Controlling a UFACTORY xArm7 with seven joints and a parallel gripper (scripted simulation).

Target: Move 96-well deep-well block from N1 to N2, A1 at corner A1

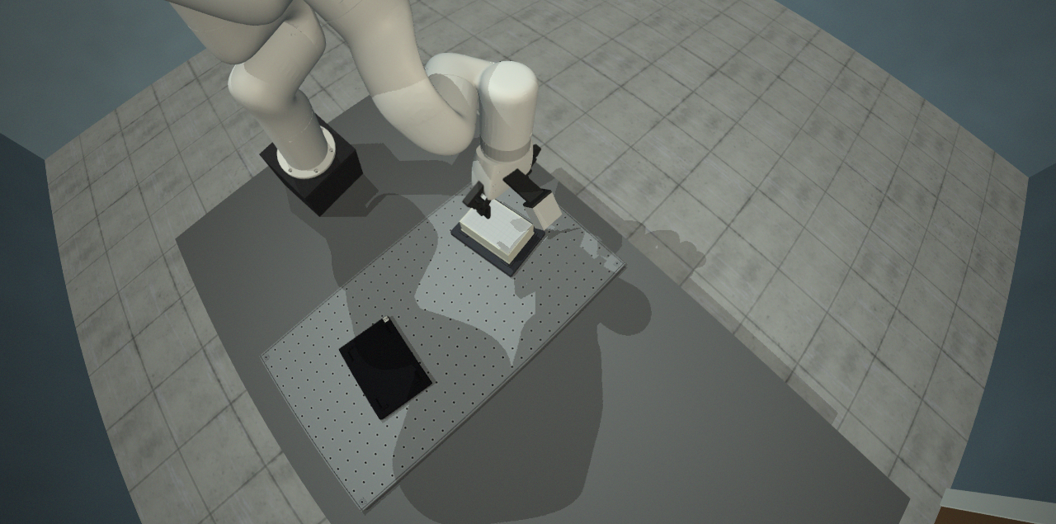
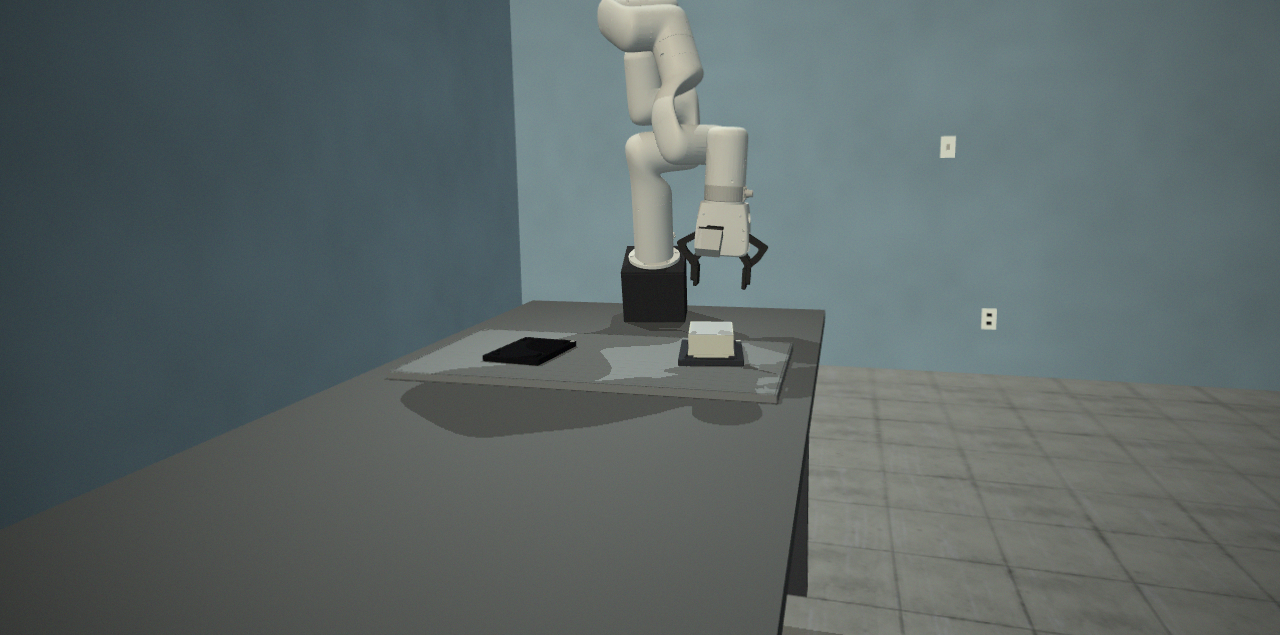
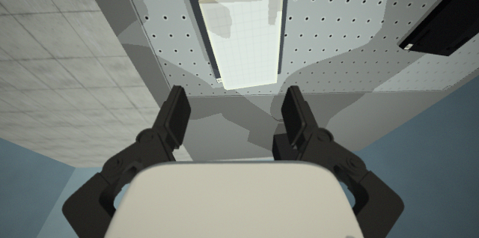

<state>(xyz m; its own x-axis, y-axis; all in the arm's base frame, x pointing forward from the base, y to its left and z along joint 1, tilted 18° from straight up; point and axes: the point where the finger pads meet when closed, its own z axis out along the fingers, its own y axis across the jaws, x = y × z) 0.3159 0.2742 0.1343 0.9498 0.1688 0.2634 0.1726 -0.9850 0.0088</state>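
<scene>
Now: the cream 96-well deep-well block 2 cm to the right of my hand and 11 cm below it. The rest, counted from my hand: dark plate nest N1 (2 cm to the right, 14 cm below); black plate nest N2 (12 cm ahead, 35 cm to the right, 14 cm below).
</scene>
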